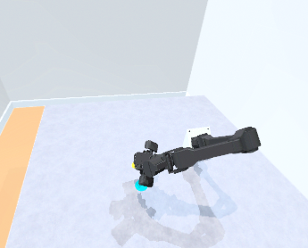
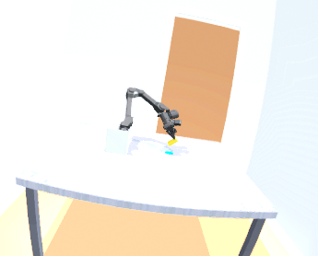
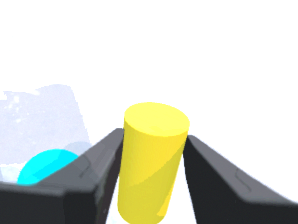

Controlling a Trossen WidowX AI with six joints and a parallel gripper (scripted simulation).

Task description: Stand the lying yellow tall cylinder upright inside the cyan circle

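Now: gripper tip 2 cm past the cyan circle, 4 cm to the right of it and 11 cm above it. From my gripper tip the other things lie so: yellow cylinder (2 cm behind, 2 cm below).
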